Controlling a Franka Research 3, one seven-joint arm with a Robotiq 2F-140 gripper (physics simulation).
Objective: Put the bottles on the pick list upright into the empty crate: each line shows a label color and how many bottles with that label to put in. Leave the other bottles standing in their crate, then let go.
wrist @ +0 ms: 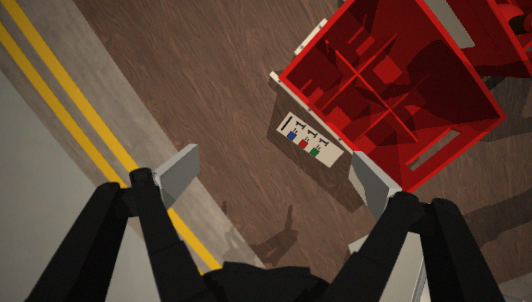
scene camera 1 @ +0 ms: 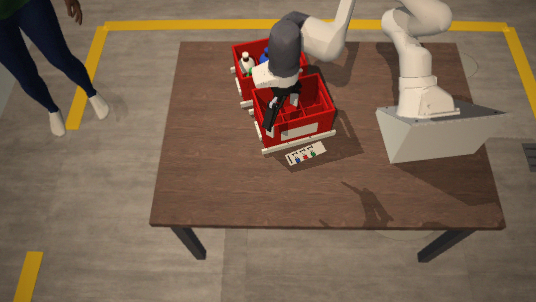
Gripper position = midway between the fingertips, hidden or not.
Note:
In view: my gripper (scene camera 1: 282, 119) and a pick list (wrist: 292, 127).
My gripper shows as well in the wrist view (wrist: 273, 161).

